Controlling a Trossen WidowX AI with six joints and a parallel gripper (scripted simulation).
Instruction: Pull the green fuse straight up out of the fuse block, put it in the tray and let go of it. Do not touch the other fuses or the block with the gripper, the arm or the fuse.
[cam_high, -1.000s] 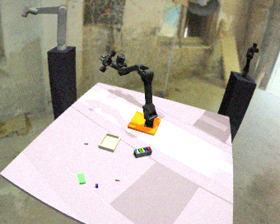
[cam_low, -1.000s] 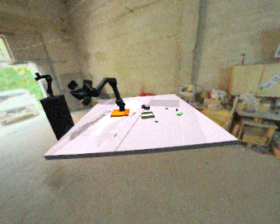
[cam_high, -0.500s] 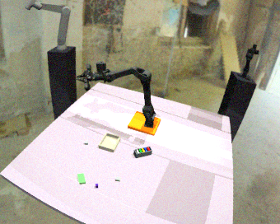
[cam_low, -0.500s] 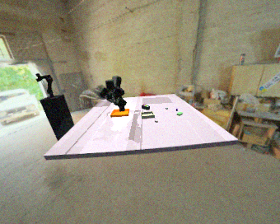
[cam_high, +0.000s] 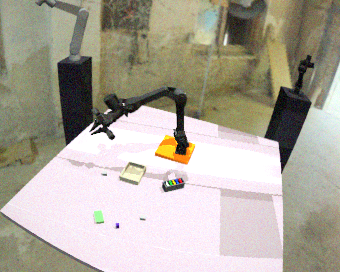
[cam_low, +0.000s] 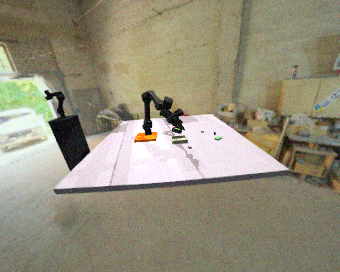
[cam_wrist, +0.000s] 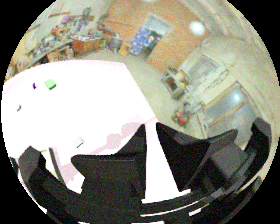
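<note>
Right now my gripper tip is 440 mm to the right of the green fuse, 170 mm above it and 70 mm short of it. Round my gripper tip: beige tray (240 mm to the left, 190 mm below, 30 mm ahead).
</note>
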